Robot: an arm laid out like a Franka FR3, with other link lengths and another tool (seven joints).
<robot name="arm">
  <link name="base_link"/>
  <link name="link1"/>
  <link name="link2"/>
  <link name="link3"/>
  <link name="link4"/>
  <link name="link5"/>
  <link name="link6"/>
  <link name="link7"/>
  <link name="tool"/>
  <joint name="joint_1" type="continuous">
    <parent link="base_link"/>
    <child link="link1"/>
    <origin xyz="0 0 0.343"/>
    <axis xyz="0 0 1"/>
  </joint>
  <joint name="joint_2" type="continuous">
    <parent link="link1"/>
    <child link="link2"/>
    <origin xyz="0 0 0"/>
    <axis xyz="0 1 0"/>
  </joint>
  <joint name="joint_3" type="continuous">
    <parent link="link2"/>
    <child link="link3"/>
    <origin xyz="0 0 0.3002"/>
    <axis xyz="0 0 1"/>
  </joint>
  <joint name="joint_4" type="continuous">
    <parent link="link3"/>
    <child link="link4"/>
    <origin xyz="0.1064 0 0"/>
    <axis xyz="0 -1 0"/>
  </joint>
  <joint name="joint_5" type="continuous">
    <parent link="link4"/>
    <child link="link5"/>
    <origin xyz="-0.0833 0 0.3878"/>
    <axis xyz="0 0 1"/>
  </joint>
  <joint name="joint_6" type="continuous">
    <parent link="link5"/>
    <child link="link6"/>
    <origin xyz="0 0 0"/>
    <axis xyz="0 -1 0"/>
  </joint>
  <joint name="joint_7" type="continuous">
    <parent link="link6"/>
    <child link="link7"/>
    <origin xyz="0.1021 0 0"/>
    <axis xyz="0 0 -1"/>
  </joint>
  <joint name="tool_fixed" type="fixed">
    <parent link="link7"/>
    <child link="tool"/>
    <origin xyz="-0.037 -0.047 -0.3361" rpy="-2.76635 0 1.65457"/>
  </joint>
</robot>
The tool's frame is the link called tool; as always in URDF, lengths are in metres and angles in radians. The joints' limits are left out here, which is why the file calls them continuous.
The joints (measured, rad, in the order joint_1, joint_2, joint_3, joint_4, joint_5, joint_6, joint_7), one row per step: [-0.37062 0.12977 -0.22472 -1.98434 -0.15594 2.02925 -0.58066]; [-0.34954 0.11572 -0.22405 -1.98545 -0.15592 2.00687 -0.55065]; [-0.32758 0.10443 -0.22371 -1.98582 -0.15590 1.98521 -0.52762]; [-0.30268 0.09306 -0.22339 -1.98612 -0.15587 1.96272 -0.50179]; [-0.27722 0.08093 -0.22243 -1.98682 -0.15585 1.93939 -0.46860]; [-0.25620 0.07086 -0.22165 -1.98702 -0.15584 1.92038 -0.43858]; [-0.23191 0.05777 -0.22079 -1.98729 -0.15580 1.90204 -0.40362]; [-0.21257 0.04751 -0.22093 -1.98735 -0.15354 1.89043 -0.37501]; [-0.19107 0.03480 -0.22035 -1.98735 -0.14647 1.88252 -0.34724]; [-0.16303 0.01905 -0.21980 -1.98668 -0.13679 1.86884 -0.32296]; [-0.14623 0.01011 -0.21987 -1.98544 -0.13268 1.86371 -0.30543]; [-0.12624 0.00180 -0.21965 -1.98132 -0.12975 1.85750 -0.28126]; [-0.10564 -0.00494 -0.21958 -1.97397 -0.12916 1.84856 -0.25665]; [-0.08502 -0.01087 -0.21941 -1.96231 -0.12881 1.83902 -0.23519]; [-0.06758 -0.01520 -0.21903 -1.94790 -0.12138 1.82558 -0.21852]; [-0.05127 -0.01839 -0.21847 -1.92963 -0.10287 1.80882 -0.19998]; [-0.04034 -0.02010 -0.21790 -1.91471 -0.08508 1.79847 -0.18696]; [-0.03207 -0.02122 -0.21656 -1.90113 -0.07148 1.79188 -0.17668]
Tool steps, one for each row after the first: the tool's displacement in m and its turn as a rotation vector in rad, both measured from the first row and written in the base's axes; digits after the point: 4 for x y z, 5 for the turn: [0.0025 0.0135 0.0060 0.00161 0.00425 -0.01138]; [0.0051 0.0268 0.0108 0.00420 0.01074 -0.01515]; [0.0082 0.0416 0.0157 0.00627 0.01778 -0.01883]; [0.0105 0.0574 0.0209 0.00704 0.02474 -0.02859]; [0.0121 0.0704 0.0255 0.00656 0.02982 -0.03913]; [0.0149 0.0849 0.0316 0.00402 0.03106 -0.05102]; [0.0177 0.0963 0.0364 0.00255 0.02848 -0.06257]; [0.0230 0.1099 0.0421 0.00381 0.01848 -0.07191]; [0.0289 0.1277 0.0492 0.00934 0.01004 -0.07304]; [0.0330 0.1375 0.0538 0.00991 0.00221 -0.07585]; [0.0382 0.1486 0.0594 0.00815 -0.00686 -0.08131]; [0.0432 0.1593 0.0656 0.00444 -0.01423 -0.08614]; [0.0495 0.1695 0.0734 0.00035 -0.02411 -0.08772]; [0.0549 0.1804 0.0807 0.00380 -0.03250 -0.09066]; [0.0604 0.1942 0.0882 0.01720 -0.04257 -0.10047]; [0.0655 0.2050 0.0938 0.03069 -0.05318 -0.10880]; [0.0707 0.2135 0.0991 0.04061 -0.06430 -0.11424]
